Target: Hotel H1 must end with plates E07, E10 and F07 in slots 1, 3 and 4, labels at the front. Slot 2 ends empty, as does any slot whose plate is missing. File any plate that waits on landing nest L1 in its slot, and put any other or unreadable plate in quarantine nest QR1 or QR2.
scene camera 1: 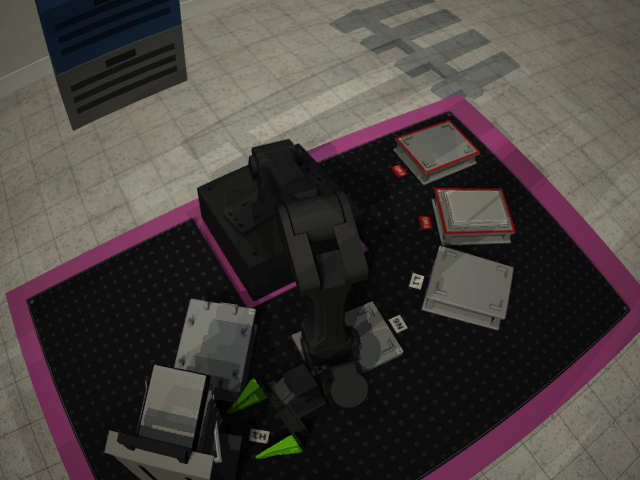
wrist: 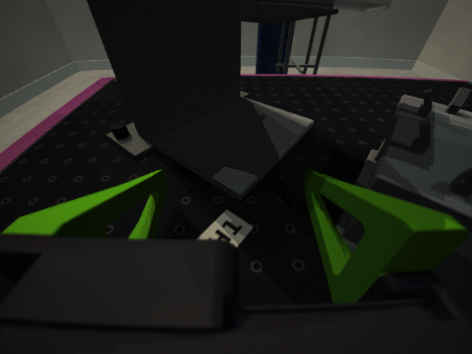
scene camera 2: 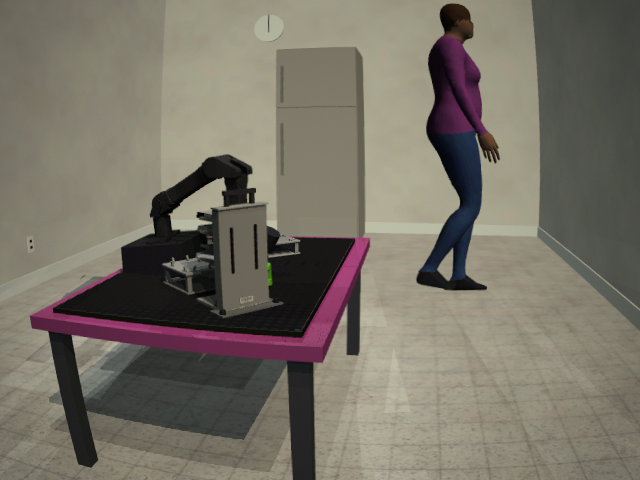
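Pixels of known places: gripper, fingertip midpoint: [scene camera 1: 241,435] [wrist: 235,177]; arm's base, origin of the base link: [scene camera 1: 275,199] [scene camera 2: 164,238].
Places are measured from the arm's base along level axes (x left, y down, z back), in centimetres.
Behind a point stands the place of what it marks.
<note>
Hotel H1 [scene camera 1: 160,465] @[x -45.9, y -16.3, z -36.6 cm] [scene camera 2: 242,258] @[x -46.8, y -3.5, z -35.6 cm] stands at the table's lower left in scene camera 1; its dark wall and base plate [wrist: 225,145] @[x -37.8, y 8.5, z -32.1 cm] show in the wrist view. A pale plate [scene camera 1: 175,392] @[x -37.8, y -13.8, z -27.9 cm] lies high in the hotel, and a clear edge [scene camera 1: 217,439] @[x -36.4, y -3.6, z -33.6 cm] shows lower at its side. No plate label is readable. My gripper [scene camera 1: 243,435] @[x -31.7, y 6.7, z -32.0 cm] [wrist: 235,177] @[x -31.7, y 6.7, z -32.0 cm] is open and empty, low before the hotel, with the H1 tag [scene camera 1: 259,436] @[x -29.0, y 9.3, z -33.1 cm] [wrist: 227,230] @[x -29.3, y 9.2, z -32.8 cm] below it. A plate [scene camera 1: 475,206] @[x 33.5, y 3.9, z -23.0 cm] rests on red-rimmed nest QR1 [scene camera 1: 473,235] @[x 31.1, y 8.7, z -26.0 cm]. Nest QR2 [scene camera 1: 436,147] @[x 40.3, y 5.3, z -5.2 cm] and landing nest L1 [scene camera 1: 470,284] @[x 18.6, y 4.3, z -35.1 cm] are bare.
Nest N6 [scene camera 1: 382,356] @[x -2.6, y 8.1, z -34.3 cm] lies partly under my arm. Another nest with upright posts [scene camera 1: 214,335] @[x -24.7, y 3.3, z -15.2 cm] [wrist: 425,150] @[x -28.5, y 3.0, z -22.9 cm] stands beside the hotel, right of my fingers in the wrist view. The underside of a hotel shelf [wrist: 295,12] @[x -35.6, y -1.7, z -28.1 cm] overhangs at the top. A person [scene camera 2: 454,103] stands beyond the table.
</note>
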